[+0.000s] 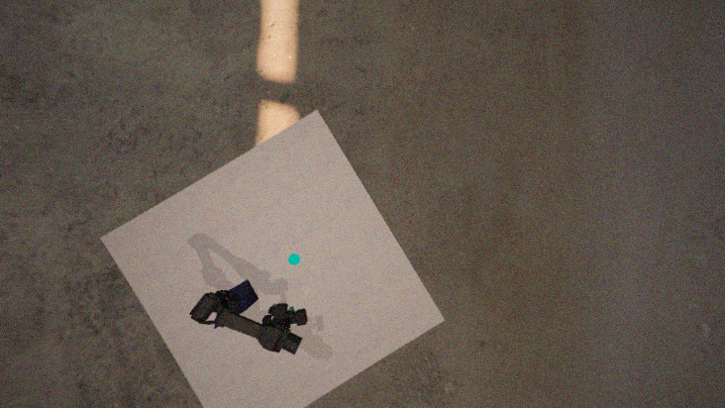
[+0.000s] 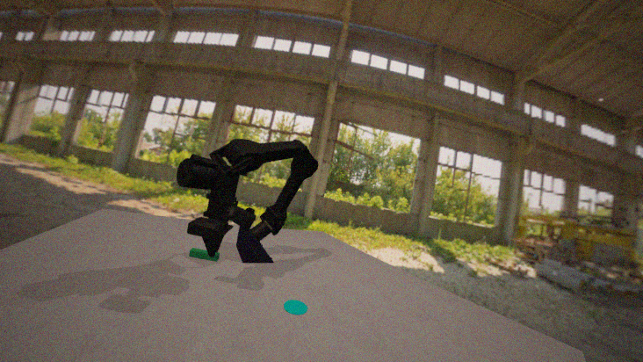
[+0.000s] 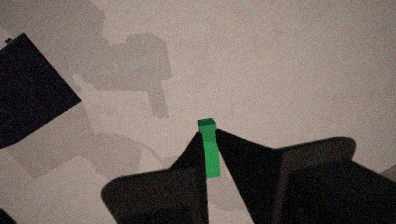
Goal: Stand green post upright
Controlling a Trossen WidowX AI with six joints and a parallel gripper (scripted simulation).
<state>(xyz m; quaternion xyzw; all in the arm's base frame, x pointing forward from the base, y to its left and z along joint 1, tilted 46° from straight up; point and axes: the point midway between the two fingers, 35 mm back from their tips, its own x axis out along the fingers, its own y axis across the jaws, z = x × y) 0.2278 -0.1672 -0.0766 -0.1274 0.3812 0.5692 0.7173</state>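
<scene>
Now: gripper tip 20 mm to the left of the green post and 10 mm past it. Also, from my gripper tip: cyan circle 190 mm to the left, 100 mm ahead, 90 mm below.
</scene>
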